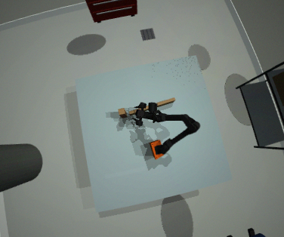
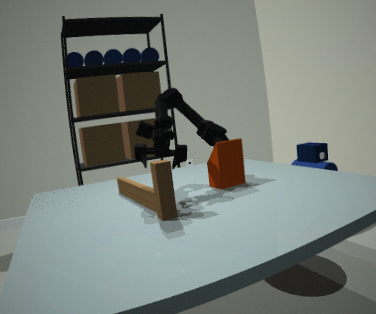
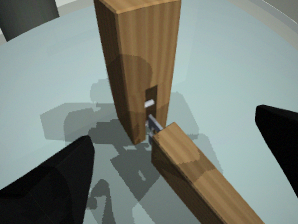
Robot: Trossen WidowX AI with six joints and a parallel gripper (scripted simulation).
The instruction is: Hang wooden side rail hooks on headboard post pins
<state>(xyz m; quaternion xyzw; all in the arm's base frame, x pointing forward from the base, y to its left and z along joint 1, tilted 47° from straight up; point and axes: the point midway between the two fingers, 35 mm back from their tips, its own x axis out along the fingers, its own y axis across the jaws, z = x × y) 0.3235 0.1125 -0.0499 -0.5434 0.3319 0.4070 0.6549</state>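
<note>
Right now the wooden headboard post is 90 mm to the left of my gripper tip, 60 mm below it and 20 mm ahead of it.
</note>
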